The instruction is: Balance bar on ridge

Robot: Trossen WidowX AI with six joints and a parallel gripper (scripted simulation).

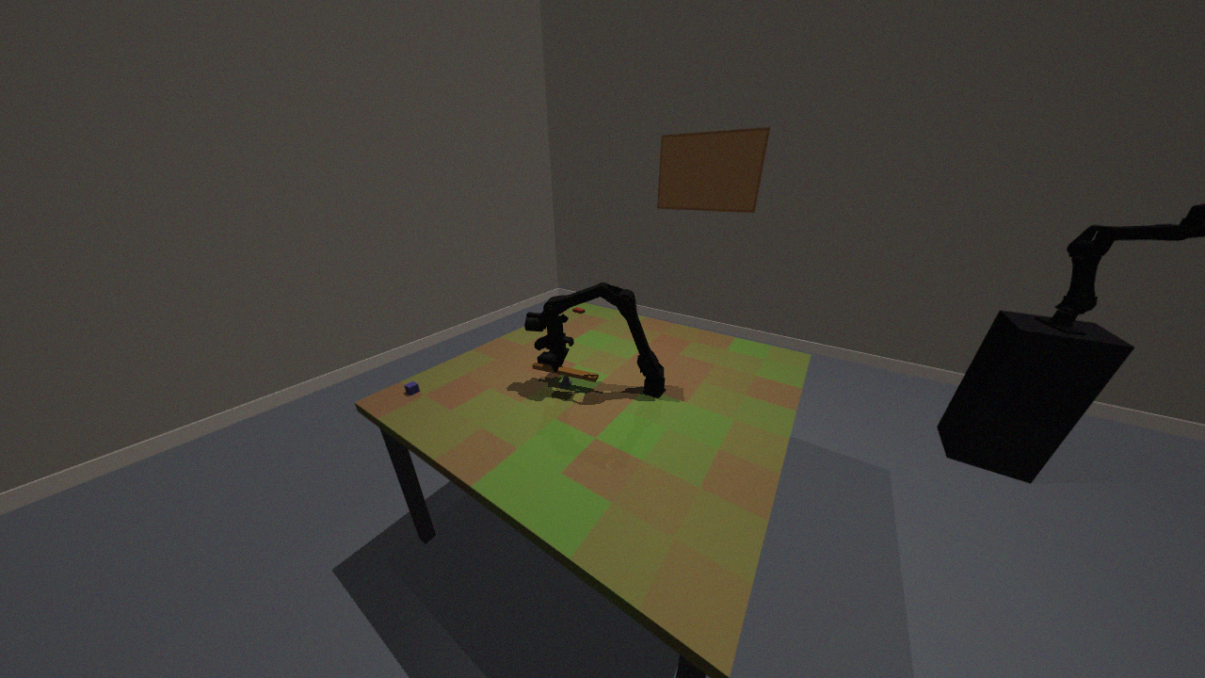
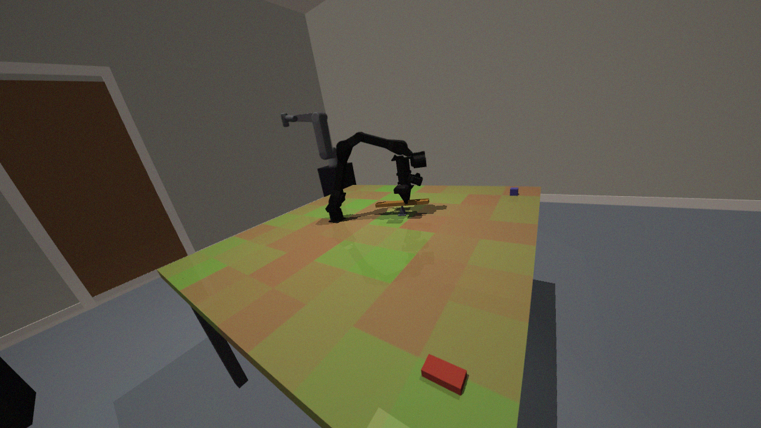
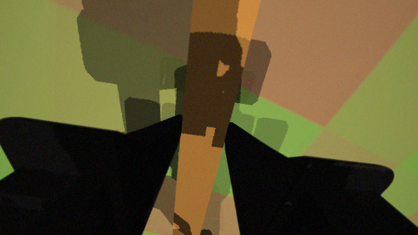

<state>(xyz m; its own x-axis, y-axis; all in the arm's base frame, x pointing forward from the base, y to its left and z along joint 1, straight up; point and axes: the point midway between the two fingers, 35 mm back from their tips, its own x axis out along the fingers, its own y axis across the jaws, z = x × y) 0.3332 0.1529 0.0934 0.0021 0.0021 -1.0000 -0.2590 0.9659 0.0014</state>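
Right now my gripper tip is 30 mm past the orange bar and 10 mm to the left of it. Also, from my gripper tip: red block: 650 mm to the right, 410 mm ahead, 50 mm below; blue cube: 410 mm ahead, 350 mm to the left, 40 mm below.
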